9 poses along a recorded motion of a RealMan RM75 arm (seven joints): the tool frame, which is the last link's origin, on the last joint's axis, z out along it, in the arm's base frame.
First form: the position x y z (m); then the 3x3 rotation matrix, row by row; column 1 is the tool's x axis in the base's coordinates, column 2 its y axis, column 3 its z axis. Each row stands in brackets.
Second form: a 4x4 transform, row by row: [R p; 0 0 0 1], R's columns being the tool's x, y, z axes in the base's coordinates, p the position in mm. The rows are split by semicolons. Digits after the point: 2 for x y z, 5 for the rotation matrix.
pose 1, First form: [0.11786 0.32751 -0.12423], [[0.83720 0.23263 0.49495], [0.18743 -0.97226 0.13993], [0.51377 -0.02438 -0.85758]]
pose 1, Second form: 0.83720 0.23263 0.49495 117.86; 0.18743 -0.97226 0.13993 327.51; 0.51377 -0.02438 -0.85758 -124.23; 0 0 0 1
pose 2, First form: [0.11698 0.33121 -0.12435], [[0.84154 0.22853 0.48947], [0.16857 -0.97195 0.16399], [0.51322 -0.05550 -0.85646]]
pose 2, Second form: 0.84154 0.22853 0.48947 116.98; 0.16857 -0.97195 0.16399 331.21; 0.51322 -0.05550 -0.85646 -124.35; 0 0 0 1
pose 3, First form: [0.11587 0.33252 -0.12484], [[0.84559 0.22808 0.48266], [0.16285 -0.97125 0.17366], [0.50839 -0.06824 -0.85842]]
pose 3, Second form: 0.84559 0.22808 0.48266 115.87; 0.16285 -0.97125 0.17366 332.52; 0.50839 -0.06824 -0.85842 -124.84; 0 0 0 1
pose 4, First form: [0.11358 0.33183 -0.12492], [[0.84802 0.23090 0.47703], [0.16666 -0.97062 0.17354], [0.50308 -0.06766 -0.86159]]
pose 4, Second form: 0.84802 0.23090 0.47703 113.58; 0.16666 -0.97062 0.17354 331.83; 0.50308 -0.06766 -0.86159 -124.92; 0 0 0 1
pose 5, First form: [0.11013 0.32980 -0.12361], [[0.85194 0.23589 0.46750], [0.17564 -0.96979 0.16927], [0.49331 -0.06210 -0.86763]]
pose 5, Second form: 0.85194 0.23589 0.46750 110.13; 0.17564 -0.96979 0.16927 329.80; 0.49331 -0.06210 -0.86763 -123.61; 0 0 0 1
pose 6, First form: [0.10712 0.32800 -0.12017], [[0.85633 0.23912 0.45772], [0.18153 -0.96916 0.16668], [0.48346 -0.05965 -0.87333]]
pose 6, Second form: 0.85633 0.23912 0.45772 107.12; 0.18153 -0.96916 0.16668 328.00; 0.48346 -0.05965 -0.87333 -120.17; 0 0 0 1
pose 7, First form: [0.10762 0.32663 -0.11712], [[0.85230 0.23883 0.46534], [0.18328 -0.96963 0.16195], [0.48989 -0.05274 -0.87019]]
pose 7, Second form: 0.85230 0.23883 0.46534 107.62; 0.18328 -0.96963 0.16195 326.63; 0.48989 -0.05274 -0.87019 -117.12; 0 0 0 1
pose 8, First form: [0.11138 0.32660 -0.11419], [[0.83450 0.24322 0.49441], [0.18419 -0.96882 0.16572], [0.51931 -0.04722 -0.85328]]
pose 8, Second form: 0.83450 0.24322 0.49441 111.38; 0.18419 -0.96882 0.16572 326.60; 0.51931 -0.04722 -0.85328 -114.19; 0 0 0 1
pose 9, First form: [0.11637 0.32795 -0.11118], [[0.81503 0.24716 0.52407], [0.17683 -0.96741 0.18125], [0.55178 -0.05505 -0.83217]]
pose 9, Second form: 0.81503 0.24716 0.52407 116.37; 0.17683 -0.96741 0.18125 327.95; 0.55178 -0.05505 -0.83217 -111.18; 0 0 0 1
